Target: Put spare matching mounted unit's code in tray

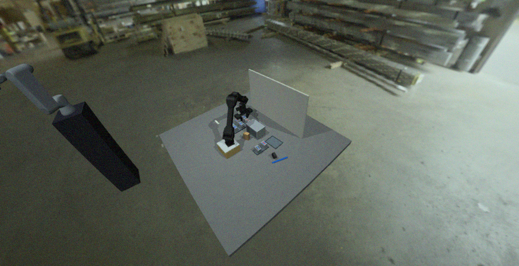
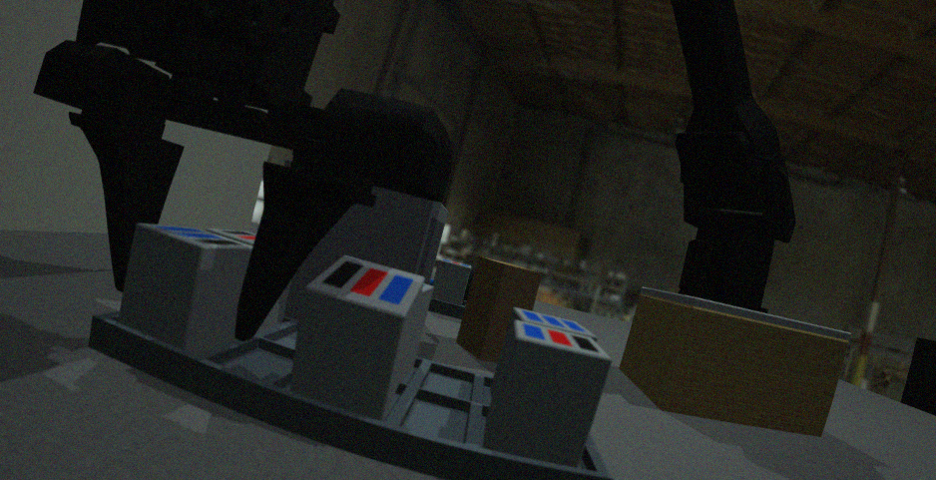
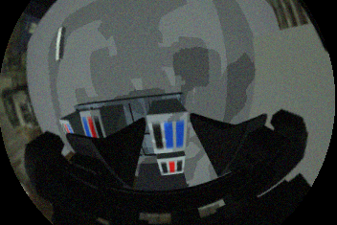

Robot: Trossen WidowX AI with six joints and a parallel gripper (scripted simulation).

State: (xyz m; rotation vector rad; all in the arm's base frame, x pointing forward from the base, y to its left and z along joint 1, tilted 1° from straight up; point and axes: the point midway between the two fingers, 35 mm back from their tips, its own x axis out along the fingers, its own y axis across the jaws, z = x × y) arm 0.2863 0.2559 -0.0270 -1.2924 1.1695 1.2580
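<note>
Now: gripper tip 6 cm short of the grey tray, 41 cm to the left of it and 1 cm above it. Round my gripper tip: grey mounted unit: 20 cm to the right, 3 cm above; then grey spare block: 2 cm above; then brown box: 11 cm behind, 23 cm to the right, 2 cm above.
</note>
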